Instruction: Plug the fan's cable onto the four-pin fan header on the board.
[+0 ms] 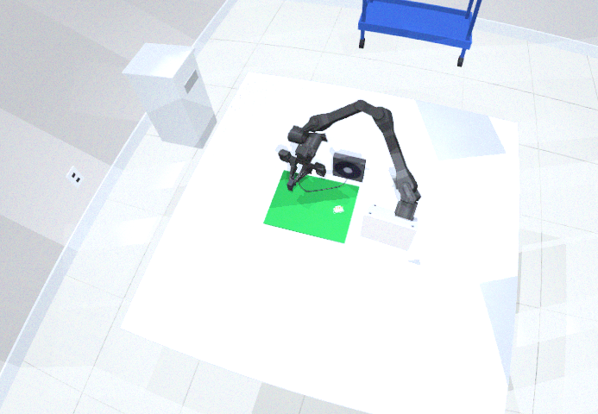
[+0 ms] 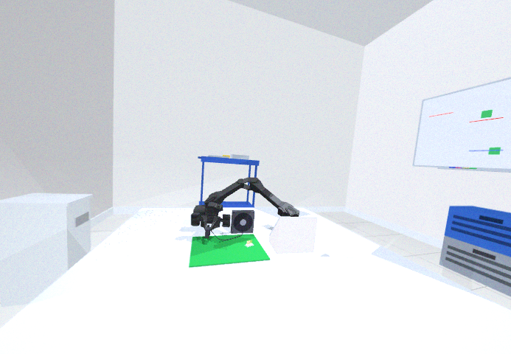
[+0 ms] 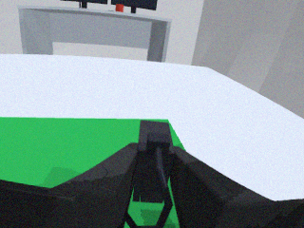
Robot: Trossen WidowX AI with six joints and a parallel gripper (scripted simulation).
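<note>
Now: the green board 90 mm behind my gripper tip, 20 mm to the left of it and 80 mm below it. The rest, counted from my gripper tip: black fan plug: 10 mm below; then black fan: 170 mm behind, 140 mm to the right, 10 mm below; then white four-pin header: 190 mm behind, 10 mm to the left, 70 mm below.
</note>
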